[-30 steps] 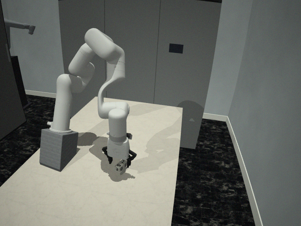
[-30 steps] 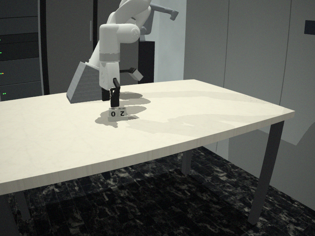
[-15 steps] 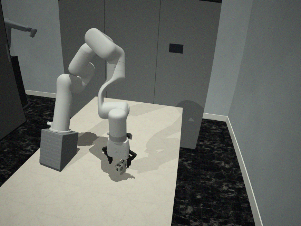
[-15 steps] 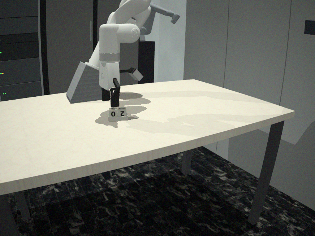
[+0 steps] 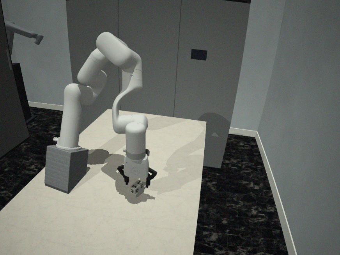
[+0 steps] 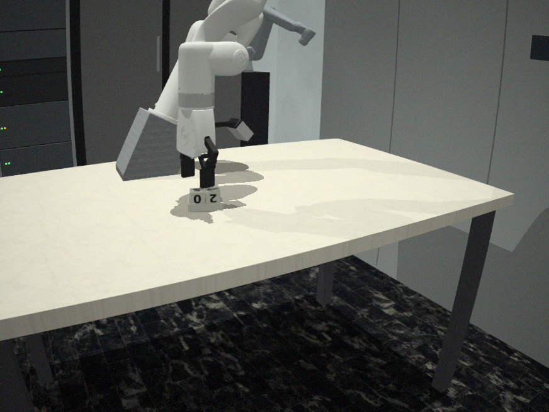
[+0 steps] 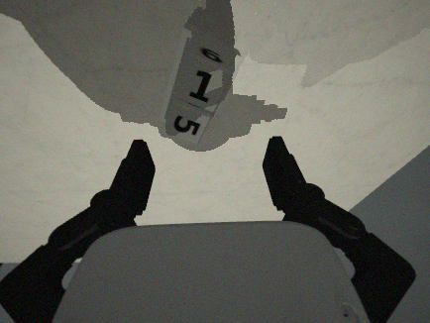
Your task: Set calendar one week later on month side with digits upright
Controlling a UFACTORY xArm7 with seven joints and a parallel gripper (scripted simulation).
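Now: the digit cube 40 mm to the left of my hand and 50 mm below it. Also, from my hand: tray (10 mm behind, 20 mm to the left, 70 mm below).
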